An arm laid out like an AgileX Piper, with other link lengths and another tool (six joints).
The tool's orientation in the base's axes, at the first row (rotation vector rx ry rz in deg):
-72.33 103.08 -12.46
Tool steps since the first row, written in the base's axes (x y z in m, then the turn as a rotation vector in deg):
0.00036 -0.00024 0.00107 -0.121 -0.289 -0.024
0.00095 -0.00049 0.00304 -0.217 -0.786 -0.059
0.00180 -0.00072 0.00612 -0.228 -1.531 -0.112
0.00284 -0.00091 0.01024 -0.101 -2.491 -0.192
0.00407 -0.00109 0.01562 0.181 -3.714 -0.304
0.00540 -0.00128 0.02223 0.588 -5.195 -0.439
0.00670 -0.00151 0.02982 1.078 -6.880 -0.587
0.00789 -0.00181 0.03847 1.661 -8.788 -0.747
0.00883 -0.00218 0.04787 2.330 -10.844 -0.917
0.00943 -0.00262 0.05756 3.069 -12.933 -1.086
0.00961 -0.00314 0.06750 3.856 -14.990 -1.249
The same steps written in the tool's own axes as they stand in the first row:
-0.00043 -0.00098 -0.00043 0.260 -0.039 -0.172
-0.00138 -0.00264 -0.00122 0.695 -0.185 -0.388
-0.00300 -0.00512 -0.00245 1.339 -0.492 -0.612
-0.00525 -0.00832 -0.00413 2.163 -0.974 -0.789
-0.00823 -0.01238 -0.00639 3.211 -1.662 -0.919
-0.01190 -0.01723 -0.00930 4.474 -2.539 -1.029
-0.01609 -0.02266 -0.01281 5.907 -3.558 -1.136
-0.02082 -0.02867 -0.01704 7.522 -4.735 -1.242
-0.02589 -0.03498 -0.02191 9.258 -6.032 -1.326
-0.03105 -0.04127 -0.02723 11.016 -7.391 -1.370
-0.03625 -0.04747 -0.03303 12.741 -8.771 -1.372

